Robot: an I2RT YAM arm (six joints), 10 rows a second.
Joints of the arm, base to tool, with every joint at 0 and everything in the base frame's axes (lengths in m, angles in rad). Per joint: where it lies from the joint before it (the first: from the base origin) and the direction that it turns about. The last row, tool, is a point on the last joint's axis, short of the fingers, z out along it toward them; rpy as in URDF.
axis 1: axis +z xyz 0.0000 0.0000 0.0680
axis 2: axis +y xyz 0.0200 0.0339 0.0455
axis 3: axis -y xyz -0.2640 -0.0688 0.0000
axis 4: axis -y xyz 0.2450 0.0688 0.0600
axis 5: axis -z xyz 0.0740 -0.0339 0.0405
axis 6: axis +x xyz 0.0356 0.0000 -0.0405
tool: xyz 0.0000 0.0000 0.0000 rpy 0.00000 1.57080 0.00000
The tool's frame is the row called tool.
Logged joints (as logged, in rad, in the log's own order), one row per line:
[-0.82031 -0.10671 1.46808 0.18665 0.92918 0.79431]
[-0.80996 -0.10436 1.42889 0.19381 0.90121 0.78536]
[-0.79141 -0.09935 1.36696 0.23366 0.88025 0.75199]
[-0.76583 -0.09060 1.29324 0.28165 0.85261 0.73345]
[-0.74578 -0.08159 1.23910 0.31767 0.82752 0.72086]
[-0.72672 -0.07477 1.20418 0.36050 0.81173 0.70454]
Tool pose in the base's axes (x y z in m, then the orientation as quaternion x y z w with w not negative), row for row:
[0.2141 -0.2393 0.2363 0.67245 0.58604 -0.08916 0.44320]
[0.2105 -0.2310 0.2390 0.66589 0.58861 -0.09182 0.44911]
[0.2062 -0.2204 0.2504 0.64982 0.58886 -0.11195 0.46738]
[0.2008 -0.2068 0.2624 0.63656 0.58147 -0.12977 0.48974]
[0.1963 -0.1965 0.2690 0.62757 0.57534 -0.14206 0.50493]
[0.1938 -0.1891 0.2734 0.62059 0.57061 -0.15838 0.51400]
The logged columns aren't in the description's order. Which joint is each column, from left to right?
Columns, left to right: axis 1, axis 4, axis 2, axis 5, axis 3, axis 6.
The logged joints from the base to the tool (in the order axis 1, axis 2, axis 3, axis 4, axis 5, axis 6), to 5 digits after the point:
[-0.82031 1.46808 0.92918 -0.10671 0.18665 0.79431]
[-0.80996 1.42889 0.90121 -0.10436 0.19381 0.78536]
[-0.79141 1.36696 0.88025 -0.09935 0.23366 0.75199]
[-0.76583 1.29324 0.85261 -0.09060 0.28165 0.73345]
[-0.74578 1.23910 0.82752 -0.08159 0.31767 0.72086]
[-0.72672 1.20418 0.81173 -0.07477 0.36050 0.70454]

